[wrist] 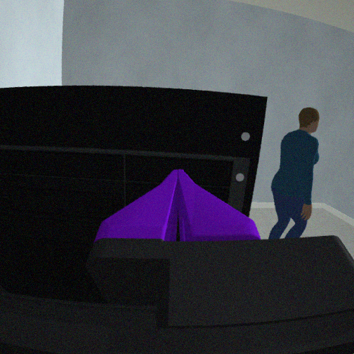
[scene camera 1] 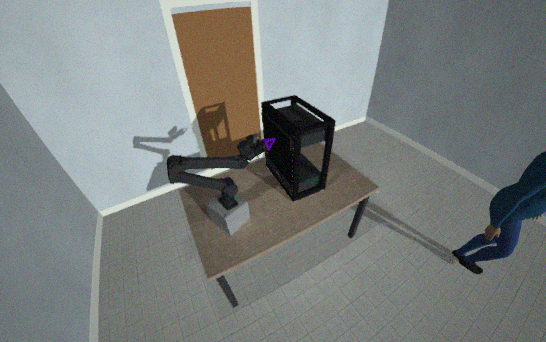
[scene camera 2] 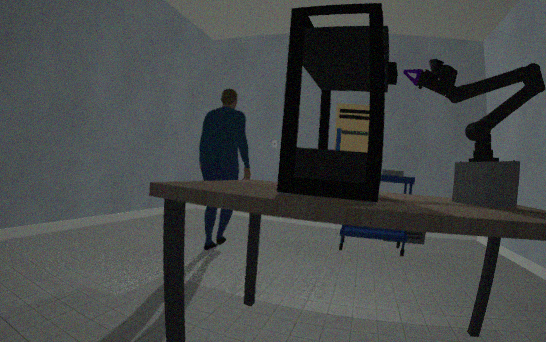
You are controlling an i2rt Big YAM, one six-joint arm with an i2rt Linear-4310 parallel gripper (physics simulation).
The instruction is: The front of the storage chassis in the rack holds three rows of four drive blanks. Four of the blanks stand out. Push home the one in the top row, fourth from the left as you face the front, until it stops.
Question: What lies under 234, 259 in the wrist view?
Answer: The gripper.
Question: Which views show the black rack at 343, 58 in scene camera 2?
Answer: The wrist view, scene camera 1 and scene camera 2: all of them.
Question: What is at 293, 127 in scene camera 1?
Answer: A black rack.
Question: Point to a black rack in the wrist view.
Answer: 82, 152
